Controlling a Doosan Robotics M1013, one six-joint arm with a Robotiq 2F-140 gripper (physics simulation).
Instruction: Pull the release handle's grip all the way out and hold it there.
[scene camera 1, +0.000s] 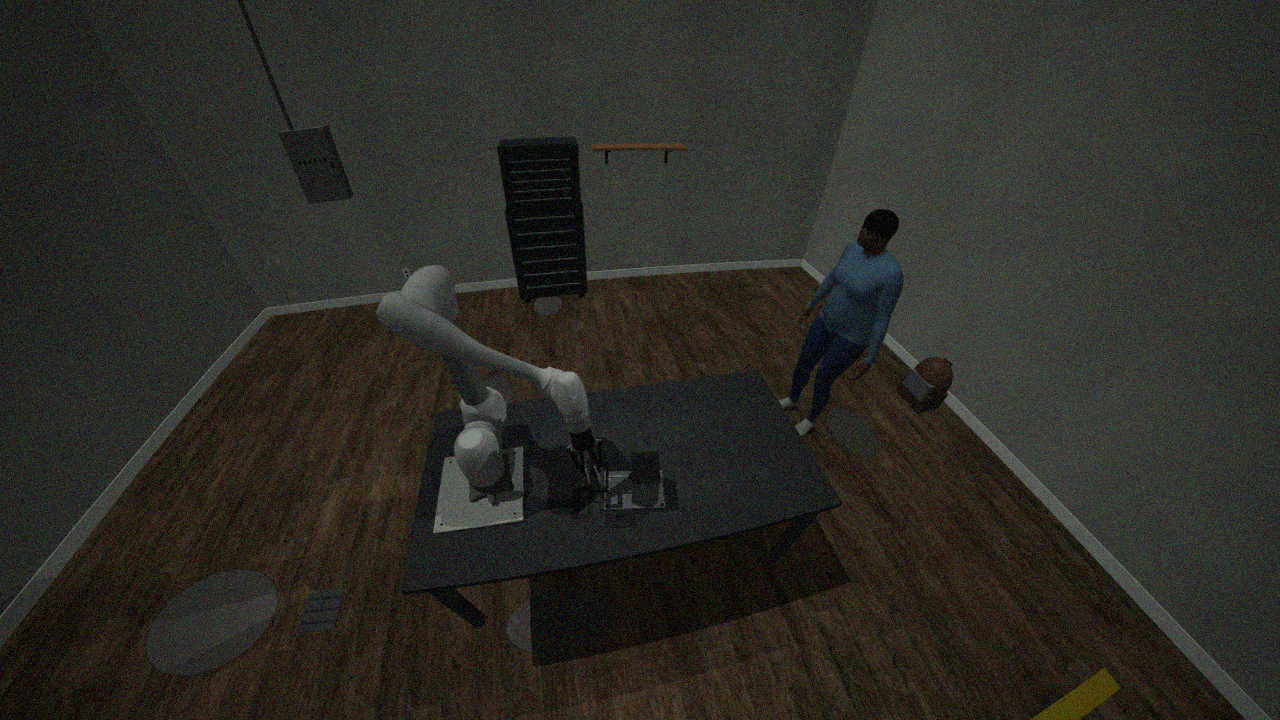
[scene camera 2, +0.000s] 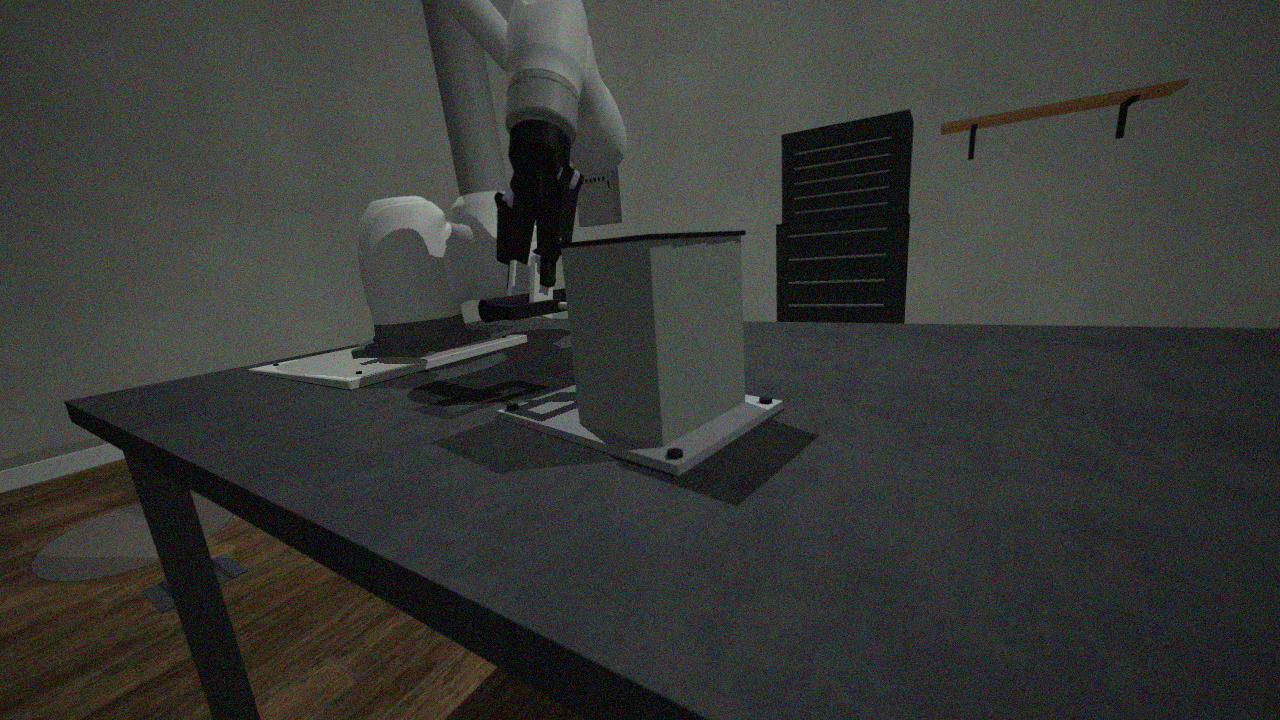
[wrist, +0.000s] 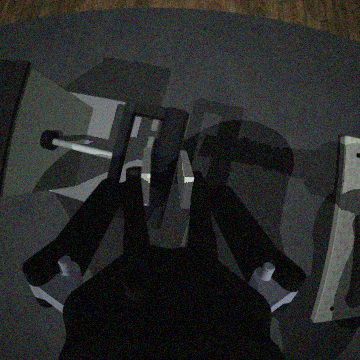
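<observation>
The release handle's housing, a pale grey-green box (scene camera 2: 693, 340) (wrist: 47, 115) with a dark top, stands on a light base plate (scene camera 2: 720, 437). In the wrist view, a pale rod (wrist: 82, 148) runs from a dark collar on the housing to the handle's dark frame, so the frame stands out from the box. The handle's grip, a dark bar (wrist: 173, 131) (scene camera 2: 505, 309), is on the frame's far side from the housing. My gripper (wrist: 163, 161) (scene camera 2: 529, 275) is shut on the grip from above, a pale fingertip pad on each side. The grip's lower part is hidden between the fingers.
The dark table (scene camera 1: 716, 429) (scene camera 2: 984, 501) bears the arm's white base plate (scene camera 1: 452, 501) (wrist: 332, 250), on the other side of the grip from the housing. A person in blue (scene camera 1: 854, 295) stands beyond the table's right end. A dark drawer cabinet (scene camera 1: 546, 219) (scene camera 2: 845, 223) stands at the back wall.
</observation>
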